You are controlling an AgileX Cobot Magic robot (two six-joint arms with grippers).
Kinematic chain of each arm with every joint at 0, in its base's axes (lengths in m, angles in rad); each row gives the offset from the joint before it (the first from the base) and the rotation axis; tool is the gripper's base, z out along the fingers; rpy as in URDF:
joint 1: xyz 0 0 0.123 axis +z
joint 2: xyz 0 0 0 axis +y
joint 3: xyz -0.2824 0 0.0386 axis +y
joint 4: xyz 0.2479 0 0.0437 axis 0.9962 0 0.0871
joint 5: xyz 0 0 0 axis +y
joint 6: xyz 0.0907 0 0.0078 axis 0.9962 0 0.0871
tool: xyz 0 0 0 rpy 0 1.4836 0
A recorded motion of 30 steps. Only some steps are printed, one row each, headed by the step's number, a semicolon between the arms.
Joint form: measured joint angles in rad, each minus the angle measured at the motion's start. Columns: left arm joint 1, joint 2, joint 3, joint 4, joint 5, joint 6; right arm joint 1, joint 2, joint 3, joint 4, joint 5, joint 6.
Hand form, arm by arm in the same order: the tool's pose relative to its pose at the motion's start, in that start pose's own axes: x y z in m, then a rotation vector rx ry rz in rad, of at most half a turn. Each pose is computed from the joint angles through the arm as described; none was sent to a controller.
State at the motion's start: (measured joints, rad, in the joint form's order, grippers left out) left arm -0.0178 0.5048 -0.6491 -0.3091 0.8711 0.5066; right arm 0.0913 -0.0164 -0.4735 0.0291 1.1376 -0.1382
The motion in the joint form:
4: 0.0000 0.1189 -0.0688 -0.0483 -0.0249 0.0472; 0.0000 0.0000 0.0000 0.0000 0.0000 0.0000
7: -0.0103 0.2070 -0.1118 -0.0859 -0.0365 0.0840; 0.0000 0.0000 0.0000 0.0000 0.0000 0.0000
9: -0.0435 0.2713 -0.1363 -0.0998 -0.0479 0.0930; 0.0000 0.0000 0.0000 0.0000 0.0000 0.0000
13: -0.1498 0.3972 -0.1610 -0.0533 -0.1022 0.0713; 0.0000 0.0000 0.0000 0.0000 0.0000 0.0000
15: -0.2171 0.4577 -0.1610 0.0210 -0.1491 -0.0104; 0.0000 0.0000 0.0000 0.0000 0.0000 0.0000
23: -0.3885 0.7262 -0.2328 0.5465 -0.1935 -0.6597; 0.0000 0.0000 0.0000 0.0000 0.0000 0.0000
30: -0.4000 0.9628 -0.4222 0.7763 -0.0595 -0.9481; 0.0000 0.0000 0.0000 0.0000 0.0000 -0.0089
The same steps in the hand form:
4: -0.0233 0.0076 0.0124 0.0336 0.0063 0.0032; 0.0000 0.0000 0.0000 0.0000 0.0000 0.0000
7: -0.0376 0.0116 0.0253 0.0727 0.0217 0.0087; 0.0000 0.0000 0.0000 0.0000 0.0000 0.0000
9: -0.0461 0.0115 0.0372 0.1132 0.0402 0.0168; 0.0000 0.0000 0.0000 0.0000 0.0000 0.0000
13: -0.0559 0.0058 0.0673 0.1682 0.0968 0.0696; 0.0000 0.0000 0.0000 0.0000 0.0000 0.0000
15: -0.0569 0.0006 0.0845 0.1669 0.1336 0.0774; 0.0000 0.0000 0.0000 0.0000 0.0000 0.0000
23: -0.0620 -0.0061 0.1510 -0.0430 0.3277 -0.0107; 0.0000 0.0000 0.0000 0.0000 0.0000 0.0000
30: -0.0833 0.0044 0.2005 -0.2406 0.4514 -0.0803; 0.0000 0.0000 0.0000 0.0000 0.0000 -0.0089

